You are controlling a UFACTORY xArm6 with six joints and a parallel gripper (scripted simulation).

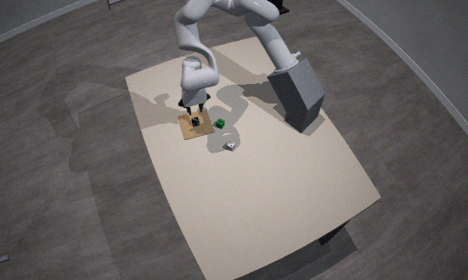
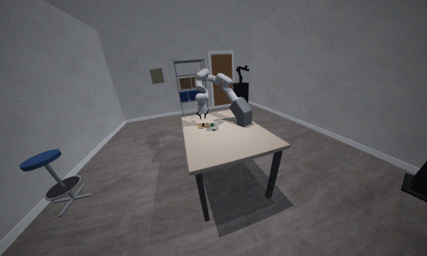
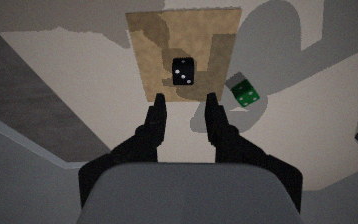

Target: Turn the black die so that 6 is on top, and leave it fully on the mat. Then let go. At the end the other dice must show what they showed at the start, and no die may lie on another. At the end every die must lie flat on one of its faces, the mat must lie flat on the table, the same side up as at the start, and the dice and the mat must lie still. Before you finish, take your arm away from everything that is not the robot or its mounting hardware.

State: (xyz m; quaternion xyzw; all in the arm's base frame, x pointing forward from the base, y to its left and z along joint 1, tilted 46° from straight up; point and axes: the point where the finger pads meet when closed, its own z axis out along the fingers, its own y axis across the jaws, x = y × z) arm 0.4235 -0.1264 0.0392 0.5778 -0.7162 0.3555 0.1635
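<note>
My hand is 9 cm above the black die. From my hand the other things lie so: green die (10 cm below, 8 cm behind, 7 cm to the left); then white die (19 cm to the left, 10 cm below, 5 cm behind).
</note>
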